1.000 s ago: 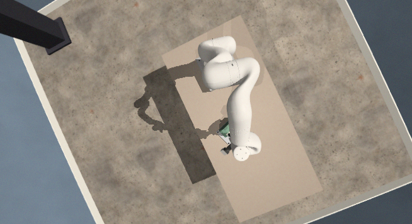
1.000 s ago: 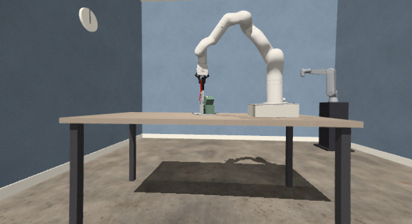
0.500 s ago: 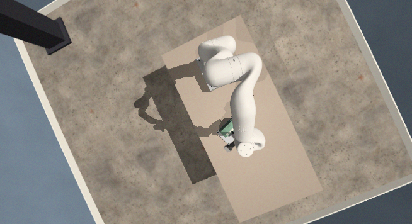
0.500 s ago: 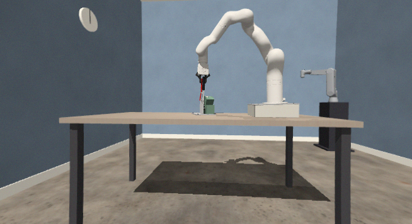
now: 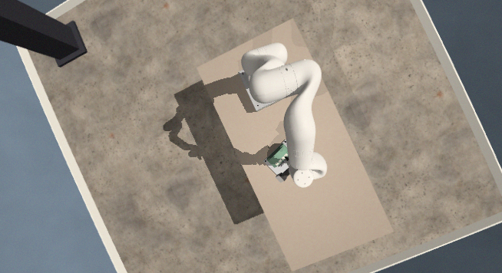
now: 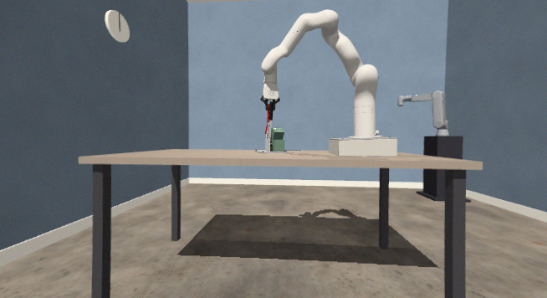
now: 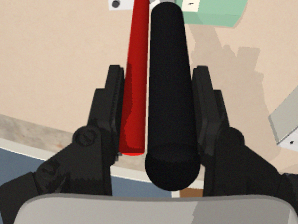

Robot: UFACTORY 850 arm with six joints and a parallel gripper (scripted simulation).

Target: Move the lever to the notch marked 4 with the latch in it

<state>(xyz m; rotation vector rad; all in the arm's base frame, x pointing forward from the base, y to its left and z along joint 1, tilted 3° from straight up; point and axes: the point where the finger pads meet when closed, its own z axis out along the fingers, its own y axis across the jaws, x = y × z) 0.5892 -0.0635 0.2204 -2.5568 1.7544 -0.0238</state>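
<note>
Now: the red bar 20 mm ahead of my hand, 10 mm to the right of it and 110 mm below it.
</note>
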